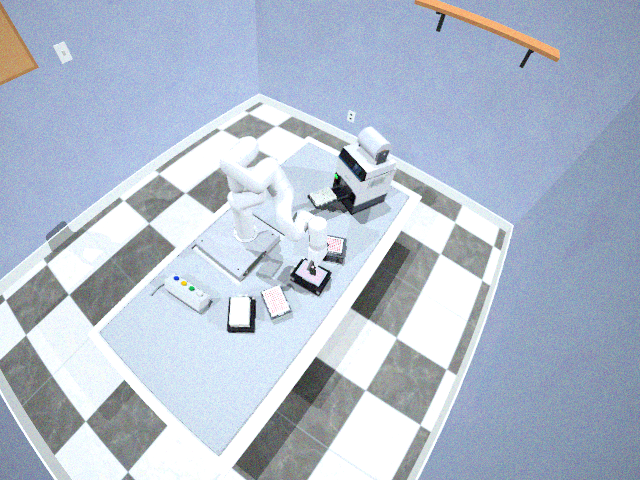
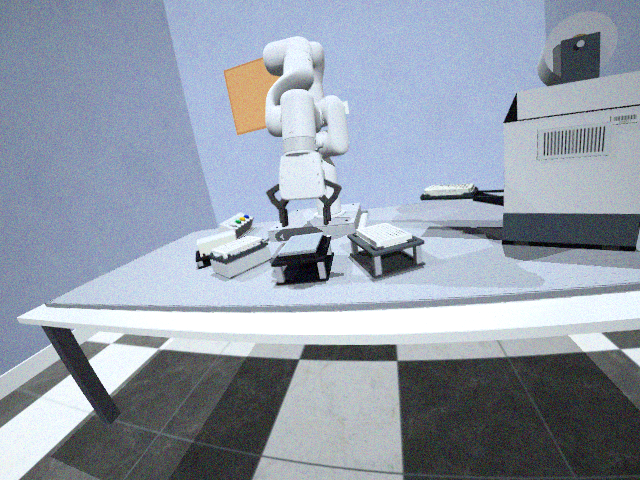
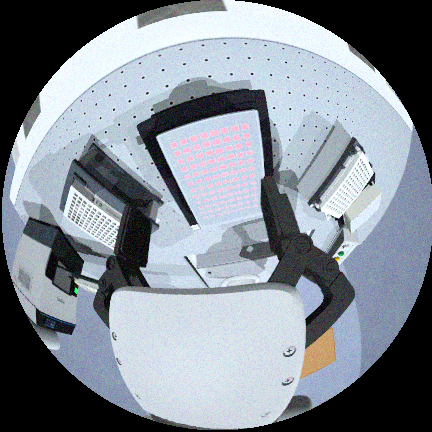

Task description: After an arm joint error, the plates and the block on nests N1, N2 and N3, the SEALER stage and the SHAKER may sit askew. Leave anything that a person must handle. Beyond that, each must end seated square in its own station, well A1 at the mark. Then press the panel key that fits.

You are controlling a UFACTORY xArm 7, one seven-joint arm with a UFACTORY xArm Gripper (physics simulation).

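My gripper [image 1: 312, 269] [image 2: 305, 223] [image 3: 195, 201] is open and empty, above a pink-welled plate [image 1: 320, 279] [image 2: 303, 243] [image 3: 215, 170] on a black nest [image 1: 323, 289] [image 3: 210, 104]. The plate lies roughly along the nest's rims; exact seating is unclear. On one side, a white plate [image 1: 336, 243] [image 2: 385, 235] [image 3: 92, 215] lies on a dark grey raised nest [image 2: 377, 252]. On the other, a plate [image 1: 276, 301] [image 2: 238, 248] [image 3: 350, 185] lies on a light box-shaped base [image 2: 242, 264]. Beyond it, a plain white block [image 1: 240, 310] [image 2: 214, 241] [image 3: 364, 207] sits on a black base [image 1: 241, 328]. Labels and A1 marks are unreadable.
The large sealer machine [image 1: 364, 178] [image 2: 568, 180] [image 3: 42, 275] stands at the far end, its extended stage carrying a pale plate [image 1: 324, 197] [image 2: 448, 191]. The key panel [image 1: 187, 293] [image 2: 236, 223] [image 3: 345, 250] has blue, yellow, green and white keys and lies near the arm's base plate.
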